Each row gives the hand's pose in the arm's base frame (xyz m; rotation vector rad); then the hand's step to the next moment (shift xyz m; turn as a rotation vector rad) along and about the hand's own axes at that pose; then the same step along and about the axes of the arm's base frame.
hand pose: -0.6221 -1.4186 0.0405 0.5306 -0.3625 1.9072
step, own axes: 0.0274 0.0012 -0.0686 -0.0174 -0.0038 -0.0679
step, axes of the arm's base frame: -0.0234 0.0542 -0.0444 -0.0039 0.0204 -0.0670
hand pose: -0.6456 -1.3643 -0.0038 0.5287 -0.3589 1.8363
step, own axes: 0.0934 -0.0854 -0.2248 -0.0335 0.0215 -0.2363
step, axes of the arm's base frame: 0.0161 0.2133 -0.1442 -0.0538 0.0820 -0.2186
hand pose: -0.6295 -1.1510 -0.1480 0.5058 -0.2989 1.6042
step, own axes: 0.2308 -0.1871 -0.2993 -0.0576 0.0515 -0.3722
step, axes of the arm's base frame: 0.1336 0.3639 -0.1660 -0.1019 0.1232 -0.3449
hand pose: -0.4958 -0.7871 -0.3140 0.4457 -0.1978 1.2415
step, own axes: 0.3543 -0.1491 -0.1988 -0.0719 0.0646 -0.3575
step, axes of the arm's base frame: 0.2353 0.3552 -0.0758 -0.1175 0.1078 -0.3343
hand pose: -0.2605 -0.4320 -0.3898 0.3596 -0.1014 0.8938
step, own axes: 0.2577 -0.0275 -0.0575 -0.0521 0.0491 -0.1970
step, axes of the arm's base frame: 0.1791 0.1959 -0.0005 -0.0830 0.0578 -0.1836
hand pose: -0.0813 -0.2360 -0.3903 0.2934 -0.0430 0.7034
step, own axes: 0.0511 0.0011 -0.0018 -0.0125 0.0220 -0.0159
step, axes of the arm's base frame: 0.0382 0.0335 0.0056 -0.0246 0.0125 -0.0114
